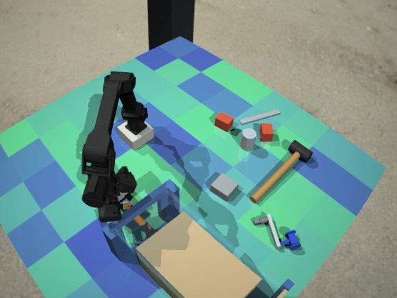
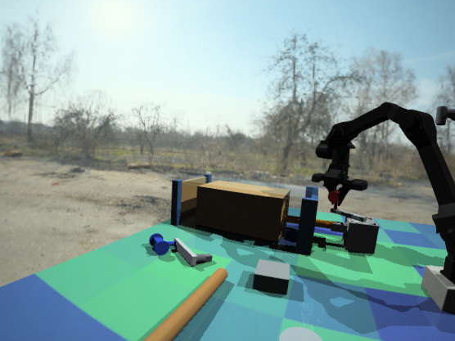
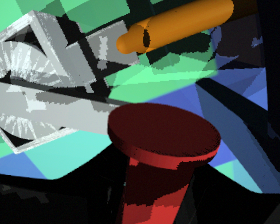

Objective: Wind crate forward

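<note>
Right now my gripper tip is 30 mm past the red-knobbed crank, 30 mm to the right of it and 10 mm above it. From my gripper tip the other things lie so: grey winch: 90 mm behind, 60 mm to the left, 80 mm below; then red knob: 20 mm above; then blue frame: 80 mm ahead, 50 mm to the left, 10 mm below.
</note>
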